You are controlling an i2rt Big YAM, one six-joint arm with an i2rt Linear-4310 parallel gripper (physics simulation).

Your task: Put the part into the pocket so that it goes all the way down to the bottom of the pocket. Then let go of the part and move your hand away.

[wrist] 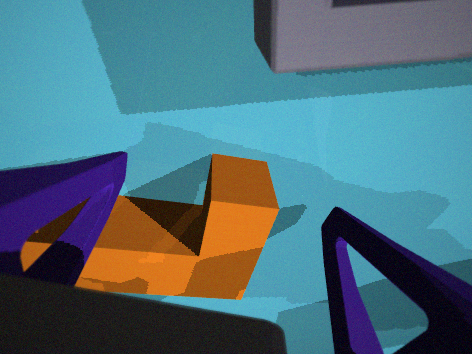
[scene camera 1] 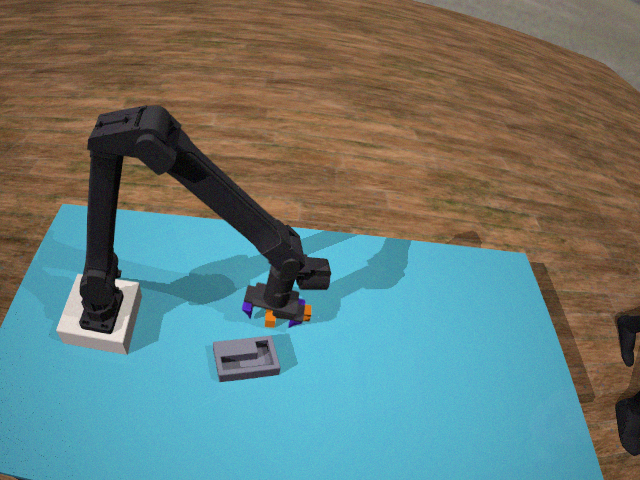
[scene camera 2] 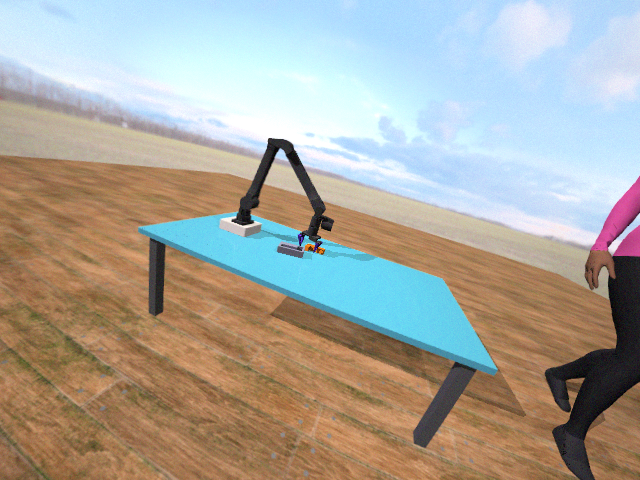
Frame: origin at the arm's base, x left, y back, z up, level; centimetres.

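Seen in the pictures: gripper, fingertip midpoint: (wrist: 233, 192) (scene camera 1: 269, 321) (scene camera 2: 306, 249); arm's base, origin of the base link: (scene camera 1: 102, 311) (scene camera 2: 242, 222).
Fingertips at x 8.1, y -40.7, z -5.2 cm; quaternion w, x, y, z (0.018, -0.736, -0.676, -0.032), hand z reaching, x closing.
Note:
Offsets run from my fingertips to a thing's top centre. Level surfaces: height alone.
The part @(dx +1.5, dy -4.3, dz +2.5 cm) (scene camera 1: 270, 318) (scene camera 2: 321, 250) (wrist: 235, 225) is an orange L-shaped block lying on the table behind the grey pocket block. The pocket block @(dx -12.3, dy +4.9, dz +3.1 cm) (scene camera 1: 248, 374) (scene camera 2: 289, 252) (wrist: 360, 40) has an L-shaped recess in its top, with no part in it; in the wrist view one corner of it shows at the top right. My gripper (scene camera 1: 270, 320) (scene camera 2: 308, 249) (wrist: 233, 192) points down, open, with purple fingers spread wide. In the wrist view the part's short leg is between the fingertips, and the left finger overlaps its long leg and hides some of it. Whether a finger touches it is unclear.
The blue table @(dz -0.5 cm) (scene camera 1: 413, 387) (scene camera 2: 361, 289) carries the white base block (scene camera 1: 93, 342) (scene camera 2: 227, 225) of the arm at its left end. A person (scene camera 2: 625, 310) in pink and black is at the right, beyond the table's end; black legs show at scene camera 1's right edge.

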